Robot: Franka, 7 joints.
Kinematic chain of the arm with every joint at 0, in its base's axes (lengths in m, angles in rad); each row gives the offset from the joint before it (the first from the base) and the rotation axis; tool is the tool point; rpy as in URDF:
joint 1: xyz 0 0 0.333 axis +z
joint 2: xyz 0 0 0 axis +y
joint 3: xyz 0 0 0.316 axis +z
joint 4: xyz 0.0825 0 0 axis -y
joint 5: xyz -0.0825 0 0.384 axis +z
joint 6: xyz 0 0 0 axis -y
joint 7: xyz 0.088 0 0 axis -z
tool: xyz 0 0 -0.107 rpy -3.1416 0 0
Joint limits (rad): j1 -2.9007..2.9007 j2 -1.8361..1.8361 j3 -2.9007..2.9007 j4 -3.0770..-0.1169 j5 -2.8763..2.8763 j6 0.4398..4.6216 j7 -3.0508..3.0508
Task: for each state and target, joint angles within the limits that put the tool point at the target. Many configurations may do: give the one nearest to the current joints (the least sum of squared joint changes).
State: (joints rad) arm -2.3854 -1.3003 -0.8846 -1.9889 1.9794 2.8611 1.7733
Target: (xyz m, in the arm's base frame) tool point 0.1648 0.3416 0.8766
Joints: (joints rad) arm -2.7717 -1.5722 -0.3805 -1.7739 1.9805 2.7601 1.7733
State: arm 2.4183 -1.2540 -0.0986 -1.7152 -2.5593 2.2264 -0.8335
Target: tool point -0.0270 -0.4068 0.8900
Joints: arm 2.2434 -1.5422 0.4820 -1.7571 -2.5733 2.3077 -0.8335
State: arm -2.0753 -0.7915 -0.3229 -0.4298 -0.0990 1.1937 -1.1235
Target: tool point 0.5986 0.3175 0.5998
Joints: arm -2.7041 -1.4463 -0.1876 -0.1169 0.0025 0.9823 -1.1235
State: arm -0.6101 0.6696 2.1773 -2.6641 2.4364 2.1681 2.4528
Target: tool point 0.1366 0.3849 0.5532
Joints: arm -0.8844 0.9810 2.2155 -2.5692 2.4313 2.1141 2.4528
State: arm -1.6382 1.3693 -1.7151 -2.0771 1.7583 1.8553 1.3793
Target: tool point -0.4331 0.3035 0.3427
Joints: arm -2.2762 1.3715 -1.6970 -2.2983 1.7464 1.9430 1.3793
